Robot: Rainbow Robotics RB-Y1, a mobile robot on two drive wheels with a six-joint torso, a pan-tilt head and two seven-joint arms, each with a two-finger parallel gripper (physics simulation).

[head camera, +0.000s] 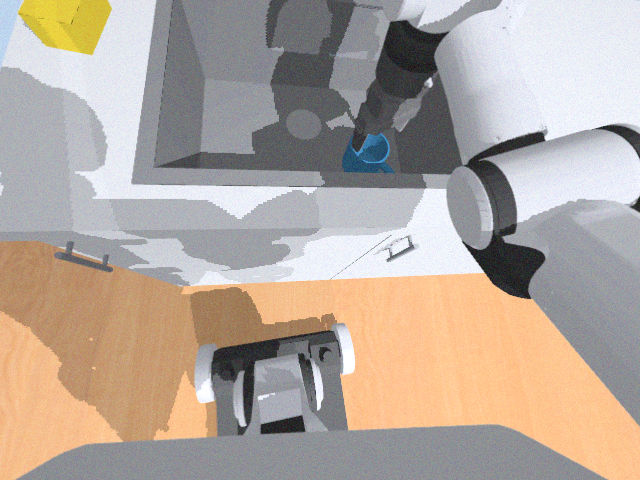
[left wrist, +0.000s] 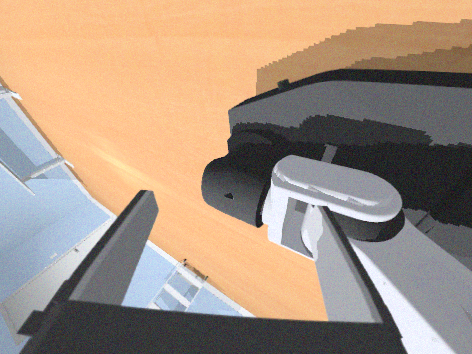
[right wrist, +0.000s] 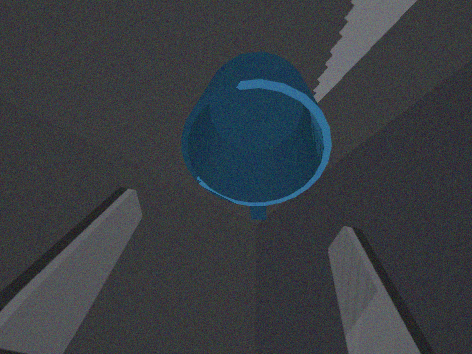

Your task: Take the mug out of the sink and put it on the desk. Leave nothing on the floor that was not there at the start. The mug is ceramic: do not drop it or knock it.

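Where they show: left gripper, fingertip midpoint: (left wrist: 234, 207); right gripper, fingertip midpoint: (head camera: 377, 138) (right wrist: 235, 220); robot's base at its link origin: (head camera: 278, 355).
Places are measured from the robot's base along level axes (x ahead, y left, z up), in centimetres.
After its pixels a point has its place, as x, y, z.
Note:
The blue mug (head camera: 368, 155) @(51.3, -27.1, 71.9) (right wrist: 257, 135) @(47.1, -26.0, 71.9) stands in the grey sink (head camera: 232, 178), near its front wall toward the right in the head view. In the right wrist view its open rim faces the camera, and a bit of its handle shows below the rim. My right gripper (right wrist: 235, 220) @(47.9, -24.4, 83.3) is open and empty over the sink. In the right wrist view the mug shows beyond the fingertips, centred between them, and neither finger appears to touch it. In the head view my right arm partly covers the mug. My left gripper (left wrist: 234, 207) @(-33.2, 21.4, 49.3) is open and empty, above the wooden floor.
A yellow block (head camera: 67, 23) @(58.0, 22.8, 95.5) stands on the white counter (head camera: 118, 67) @(55.7, 18.9, 91.1) left of the sink. Cabinet handles (head camera: 83, 261) @(30.0, 30.7, 76.1) (head camera: 400, 248) @(27.7, -31.8, 68.3) stick out below the counter. My wheeled base (head camera: 281, 384) stands on the wooden floor (head camera: 439, 351) @(-10.4, -75.4, 0.1) (left wrist: 150, 60) @(-104.2, 25.2, 0.1). Light blue furniture (left wrist: 50, 210) @(-516.7, -227.1, 75.8) shows at the left wrist view's left.

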